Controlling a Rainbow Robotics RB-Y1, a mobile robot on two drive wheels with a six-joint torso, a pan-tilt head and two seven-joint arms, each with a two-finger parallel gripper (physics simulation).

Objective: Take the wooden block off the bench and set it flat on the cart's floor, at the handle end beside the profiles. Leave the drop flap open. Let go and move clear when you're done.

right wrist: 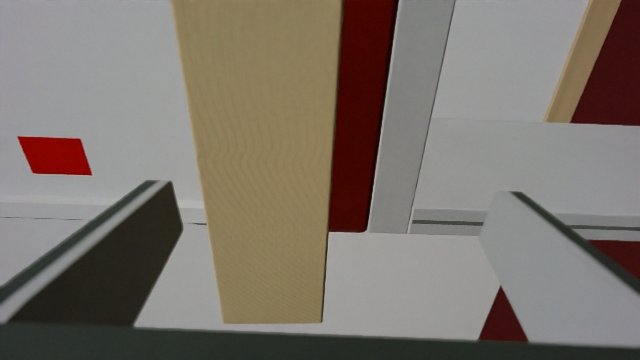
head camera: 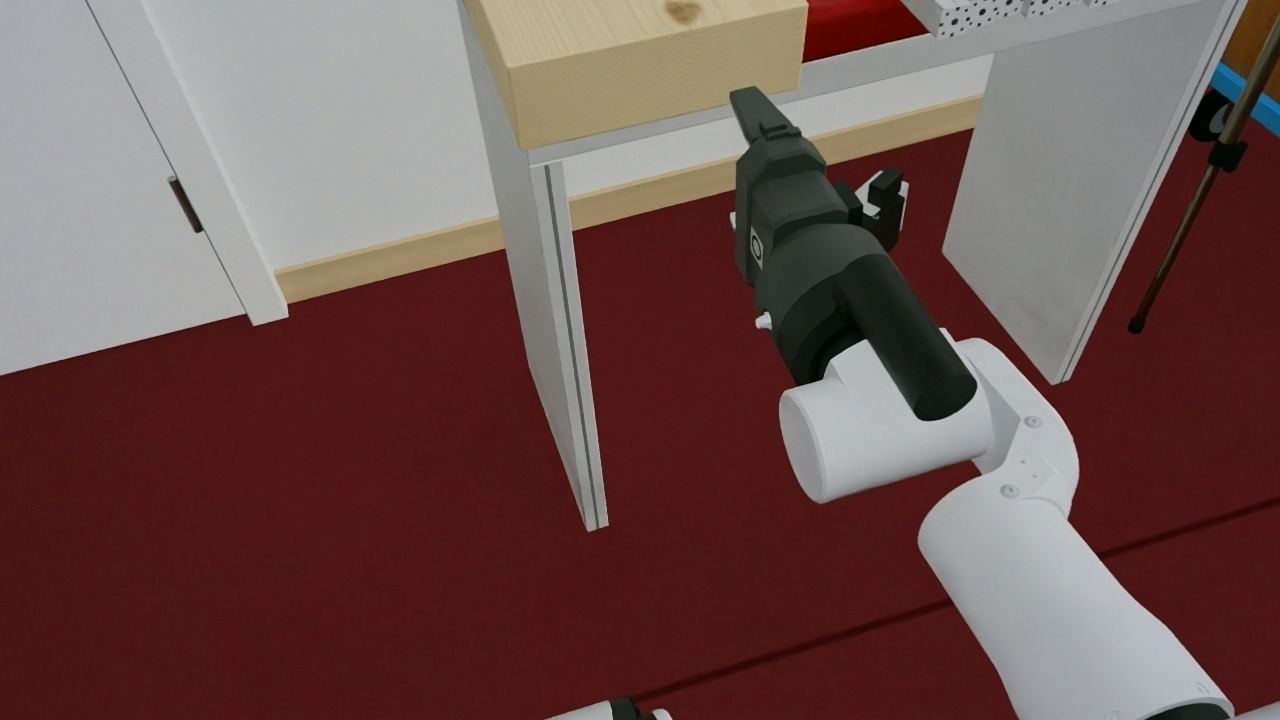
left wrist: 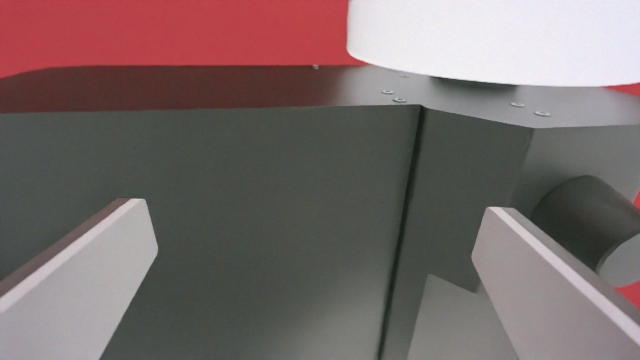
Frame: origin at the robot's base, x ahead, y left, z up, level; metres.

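Seen in the pictures: left gripper, fingertip midpoint: (left wrist: 315, 228); right gripper, fingertip midpoint: (right wrist: 331, 210) (head camera: 742, 157).
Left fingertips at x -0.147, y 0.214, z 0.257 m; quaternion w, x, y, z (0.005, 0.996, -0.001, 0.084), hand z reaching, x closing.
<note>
A point is followed by its place in that frame.
The wooden block (head camera: 653, 102) {y -0.200, x 0.475, z 0.733 m} (right wrist: 270, 150) {y -0.235, x 0.474, z 0.749 m} lies on the bench (head camera: 859, 68) {y -0.431, x 0.576, z 0.650 m} (right wrist: 412, 115) {y -0.228, x 0.569, z 0.646 m}, at its left end in the head camera view, its front face towards my right gripper. My right gripper (head camera: 812, 143) (right wrist: 331, 210) {y -0.246, x 0.405, z 0.720 m} is open and empty. It is in front of the block, with one finger higher than the other; in the right wrist view the block shows between the spread fingers, beyond them. My left gripper (left wrist: 315, 228) {y 0.214, x -0.147, z 0.257 m} is open and empty, facing the robot's own dark body. Part of the cart (head camera: 1262, 111) {y -1.359, x 0.879, z 0.179 m} shows at the right edge; its floor and drop flap do not show.
A red pad (head camera: 854, 26) {y -0.417, x 0.572, z 0.698 m} (right wrist: 360, 115) {y -0.228, x 0.565, z 0.689 m} lies on the bench beside the block. Light profiles (head camera: 980, 19) {y -0.494, x 0.502, z 0.726 m} lie on the bench at the right. The bench's side panels (head camera: 1047, 197) {y -0.843, x 0.726, z 0.264 m} reach the floor. A tripod leg (head camera: 1179, 234) {y -1.025, x 0.650, z 0.203 m} stands between bench and cart. A white door (head camera: 98, 205) {y 0.449, x 1.152, z 0.277 m} is at the left.
</note>
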